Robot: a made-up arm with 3 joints. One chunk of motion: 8 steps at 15 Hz.
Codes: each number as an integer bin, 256 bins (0 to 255) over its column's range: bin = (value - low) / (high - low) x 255, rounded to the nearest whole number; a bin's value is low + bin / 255 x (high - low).
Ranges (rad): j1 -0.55..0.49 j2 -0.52..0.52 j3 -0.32..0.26
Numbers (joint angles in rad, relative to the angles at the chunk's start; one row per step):
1: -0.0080 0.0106 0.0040
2: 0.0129 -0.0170 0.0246
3: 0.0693 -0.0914 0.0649
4: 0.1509 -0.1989 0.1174
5: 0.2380 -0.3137 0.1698
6: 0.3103 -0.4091 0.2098
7: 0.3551 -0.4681 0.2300
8: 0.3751 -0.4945 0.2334
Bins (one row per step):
1: 133 130 142
2: 138 123 152
3: 152 105 169
4: 172 79 192
5: 193 51 215
6: 211 27 233
7: 222 13 242
8: 227 6 243

